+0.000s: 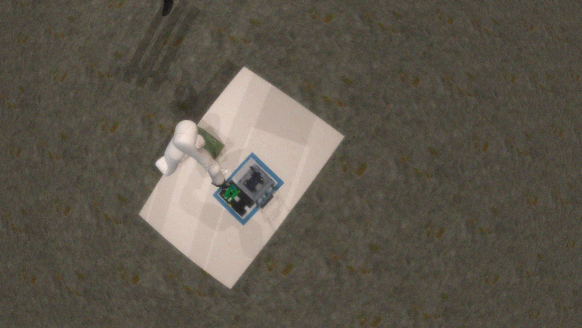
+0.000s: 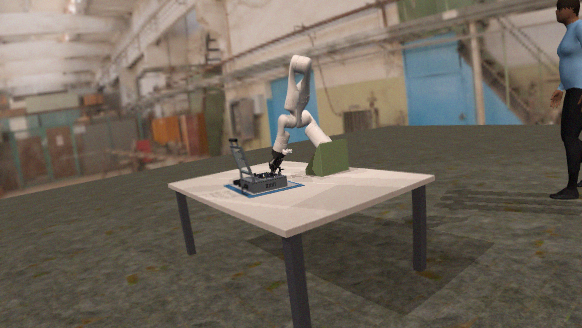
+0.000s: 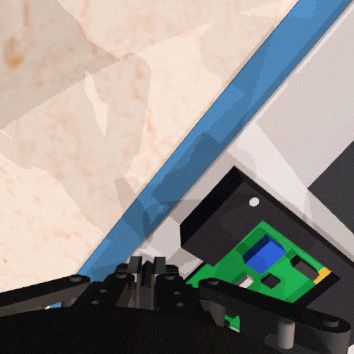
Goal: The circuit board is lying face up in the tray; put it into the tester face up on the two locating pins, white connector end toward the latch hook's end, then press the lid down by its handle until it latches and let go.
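Places are measured from the arm's base along level axes (x down, y right, z back), in metres.
Pixels of known places: gripper, fingertip midpoint: (image 1: 223, 188) (image 3: 147, 272); arm's base, link origin: (image 1: 200, 140) (image 2: 328, 151).
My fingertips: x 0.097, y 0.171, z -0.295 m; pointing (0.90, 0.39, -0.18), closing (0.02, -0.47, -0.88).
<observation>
Ahead of a thing's pixels: the offset from my fingertips to its top centre. Level surfaces: height alone.
The green circuit board @[dx -0.007, dy -0.007, dz -0.061 m] (image 1: 230, 191) (image 3: 228, 270) lies face up in the black tray (image 1: 243, 205) (image 3: 218, 211), with its blue part and gold edge showing. Its near end is hidden under my gripper's links. My gripper (image 1: 222, 185) (image 2: 273, 169) (image 3: 147, 272) is low at the tray's edge, on the arm side. Its fingers are shut together just beside the board, and I see nothing between them. The grey tester (image 1: 245, 176) (image 2: 264, 184) stands next to the tray. Its lid @[dx -0.206, dy -0.153, dz -0.265 m] (image 2: 239, 157) stands tilted up and open.
Tray and tester sit on a blue-edged mat @[dx +0.019 m] (image 1: 243, 221) (image 2: 260, 192) (image 3: 218, 130) on the white table @[dx +0.021 m] (image 1: 264, 114) (image 2: 325, 204). The arm's green wedge base (image 1: 212, 143) (image 2: 327, 159) is behind them. A person (image 2: 568, 97) stands on the floor at far right.
</observation>
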